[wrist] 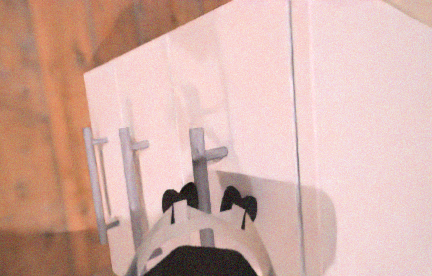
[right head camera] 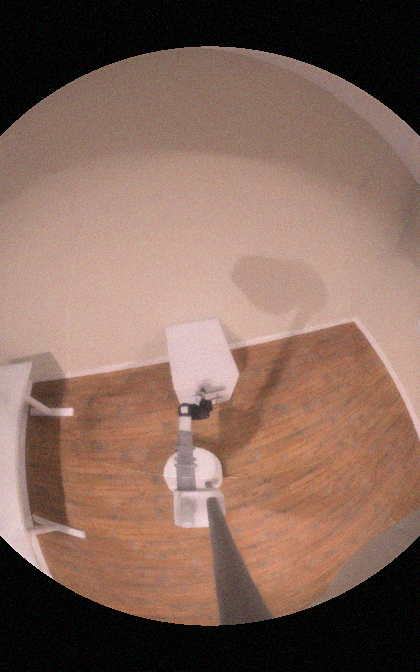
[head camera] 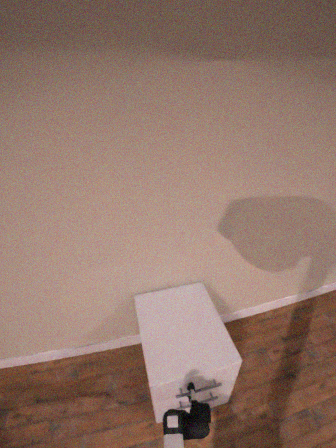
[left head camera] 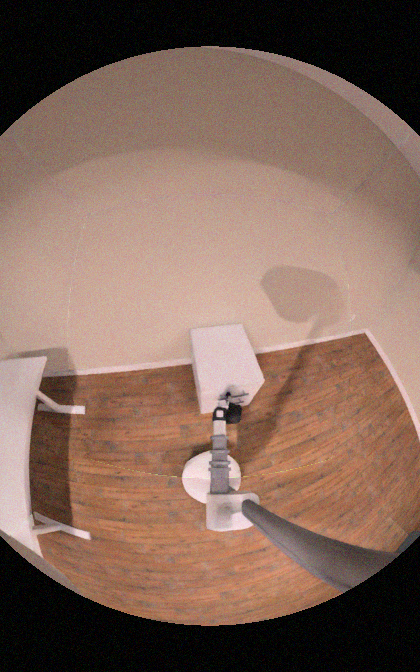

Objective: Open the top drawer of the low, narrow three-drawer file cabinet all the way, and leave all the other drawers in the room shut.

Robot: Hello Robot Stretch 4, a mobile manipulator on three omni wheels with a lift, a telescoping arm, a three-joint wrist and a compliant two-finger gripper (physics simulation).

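Frame: origin at the robot's base, x right, y ahead, z up, level; centimetres.
Where they show: gripper, between the fingertips: (wrist: 210,200) (head camera: 190,390) (left head camera: 227,396).
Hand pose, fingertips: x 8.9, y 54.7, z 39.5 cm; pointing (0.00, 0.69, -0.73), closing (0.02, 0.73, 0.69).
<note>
Each offset is from my fingertips to the top centre of the thing. "spot": to the spot under its first point. Level surfaces: height alone.
The low white three-drawer file cabinet @[dx -2.1, dy +28.7, dz +9.8 cm] (head camera: 182,327) (left head camera: 225,350) (right head camera: 197,345) (wrist: 370,125) stands against the wall, its drawers looking shut. In the wrist view it appears turned, with the top drawer's front @[dx +3.0, dy +3.6, dz +8.0 cm] (wrist: 260,90) on the right. The top bar handle (wrist: 198,142) (head camera: 212,386) is grey; the middle handle @[spot: dx +0.9, dy -1.3, dz -14.5 cm] (wrist: 130,185) and the bottom handle @[spot: dx +3.4, dy -0.8, dz -30.0 cm] (wrist: 94,185) lie left of it. My gripper (wrist: 210,200) (head camera: 191,387) (left head camera: 228,396) (right head camera: 202,393) is open, with one dark fingertip on each side of the top handle. Whether they touch it is unclear.
A white table @[dz +29.8 cm] (left head camera: 14,440) (right head camera: 11,430) with angled legs stands at the left. My arm (left head camera: 219,457) (right head camera: 185,455) reaches straight toward the cabinet from the white base (left head camera: 195,475) (right head camera: 212,465). The wall (head camera: 100,200) is behind the cabinet, and another meets it at the right.
</note>
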